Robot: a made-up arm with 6 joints.
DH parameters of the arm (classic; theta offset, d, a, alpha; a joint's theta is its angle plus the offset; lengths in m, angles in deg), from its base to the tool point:
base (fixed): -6.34 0 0.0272 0
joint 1: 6.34 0.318 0.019 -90
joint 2: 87.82 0 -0.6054 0
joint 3: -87.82 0.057 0.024 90
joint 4: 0 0.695 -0.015 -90
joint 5: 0 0.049 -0.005 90
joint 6: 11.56 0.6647 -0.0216 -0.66
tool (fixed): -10.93 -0.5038 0 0
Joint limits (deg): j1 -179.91..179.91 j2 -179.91..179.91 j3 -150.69..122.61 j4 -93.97..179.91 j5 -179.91..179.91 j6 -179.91..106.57
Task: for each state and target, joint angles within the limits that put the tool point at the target. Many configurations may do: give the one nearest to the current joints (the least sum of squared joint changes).
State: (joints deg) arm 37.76 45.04 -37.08 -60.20 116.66 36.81
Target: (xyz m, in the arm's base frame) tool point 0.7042 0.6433 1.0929
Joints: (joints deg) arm 45.81 63.73 -35.63 -60.21 126.89 38.07
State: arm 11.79 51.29 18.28 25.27 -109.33 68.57
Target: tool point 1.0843 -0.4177 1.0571
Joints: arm -21.42 55.69 14.44 27.67 -80.08 72.55
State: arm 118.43 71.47 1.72 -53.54 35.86 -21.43
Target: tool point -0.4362 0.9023 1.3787
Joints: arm 114.46 47.25 -11.39 -53.82 31.92 -21.29
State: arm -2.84 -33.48 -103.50 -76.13 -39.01 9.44
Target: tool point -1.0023 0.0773 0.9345
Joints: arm 5.74 -18.95 -70.34 -81.55 -32.91 9.08
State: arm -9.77 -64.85 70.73 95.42 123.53 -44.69
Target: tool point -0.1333 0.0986 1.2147
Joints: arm 12.26 -46.87 84.37 109.88 143.49 -46.65
